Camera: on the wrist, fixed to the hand. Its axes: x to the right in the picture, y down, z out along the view.
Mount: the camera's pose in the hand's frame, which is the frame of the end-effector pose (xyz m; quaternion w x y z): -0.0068 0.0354 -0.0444 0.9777 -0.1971 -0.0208 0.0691
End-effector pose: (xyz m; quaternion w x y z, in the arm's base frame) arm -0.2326 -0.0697 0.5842 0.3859 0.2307 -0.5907 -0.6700
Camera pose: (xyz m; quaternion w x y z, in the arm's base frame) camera -0.1859 -0.0917 0.6088 0.4568 0.0947 -0.4695 -0.7496
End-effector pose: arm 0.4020 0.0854 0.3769 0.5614 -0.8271 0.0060 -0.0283
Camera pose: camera 0.3936 0.0314 0.3601 0.3879 -0.9195 0.0569 0.0295
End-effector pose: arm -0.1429 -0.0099 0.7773 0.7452 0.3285 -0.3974 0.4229
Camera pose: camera -0.1627 0.0393 0.7560 0.7559 0.1556 -0.5101 0.3798
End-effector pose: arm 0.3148 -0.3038 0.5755 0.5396 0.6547 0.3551 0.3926
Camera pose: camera 0.2734 -0.2967 0.6143 0.6369 0.5665 0.2133 0.4775
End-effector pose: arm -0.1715 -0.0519 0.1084 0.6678 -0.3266 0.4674 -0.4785
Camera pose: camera -0.2020 -0.0333 0.0637 0.6313 -0.4286 0.5600 -0.3228
